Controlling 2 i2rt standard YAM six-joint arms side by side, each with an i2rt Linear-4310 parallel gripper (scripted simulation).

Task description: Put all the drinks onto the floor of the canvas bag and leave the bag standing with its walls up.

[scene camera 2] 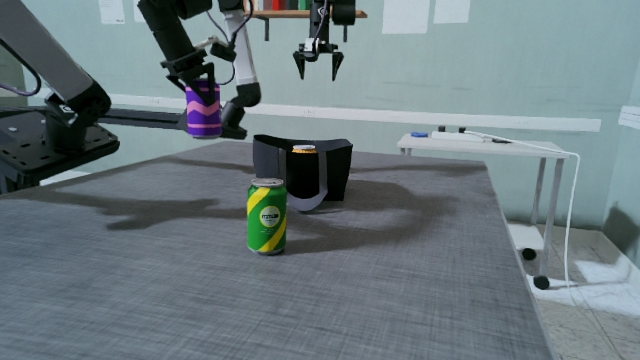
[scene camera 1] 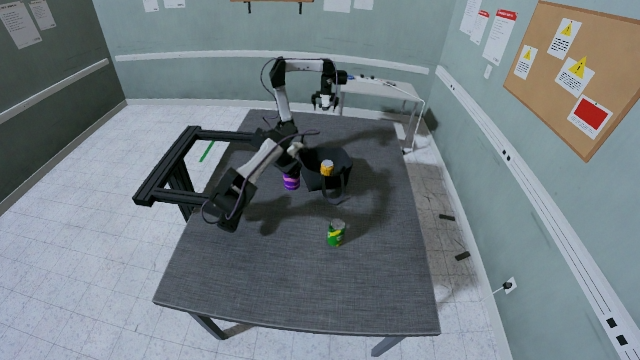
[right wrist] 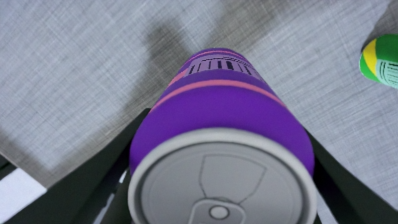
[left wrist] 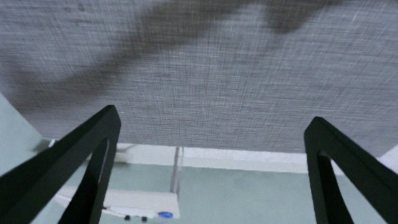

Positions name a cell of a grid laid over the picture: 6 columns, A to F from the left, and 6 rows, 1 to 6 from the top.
Labels:
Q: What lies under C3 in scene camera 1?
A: A black canvas bag.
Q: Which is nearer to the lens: the black canvas bag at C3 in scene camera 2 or the purple can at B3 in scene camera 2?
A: The purple can.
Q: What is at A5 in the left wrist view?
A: My left gripper.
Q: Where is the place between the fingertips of my right gripper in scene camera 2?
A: At B2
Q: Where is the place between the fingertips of my right gripper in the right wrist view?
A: D4

